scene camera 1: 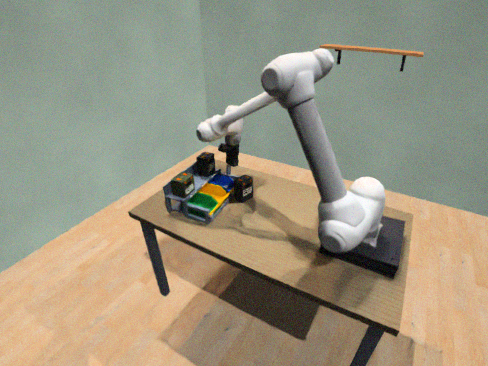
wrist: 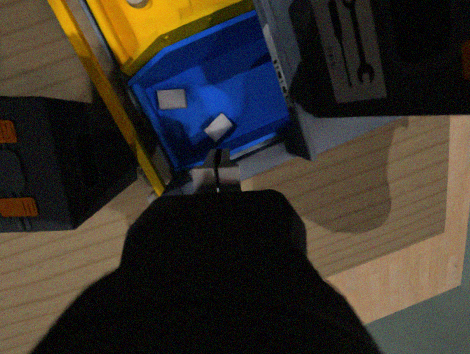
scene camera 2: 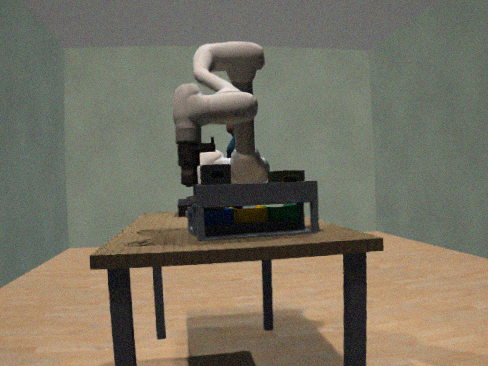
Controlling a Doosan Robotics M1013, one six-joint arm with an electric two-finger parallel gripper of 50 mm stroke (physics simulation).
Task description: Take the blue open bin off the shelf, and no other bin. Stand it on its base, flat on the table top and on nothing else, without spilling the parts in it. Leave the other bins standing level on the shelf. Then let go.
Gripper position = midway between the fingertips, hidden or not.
Observation:
In view: my gripper [scene camera 2: 197, 203], a blue open bin [wrist: 227, 68] and a dark box [wrist: 71, 159].
My gripper is seen too in the wrist view [wrist: 220, 161].

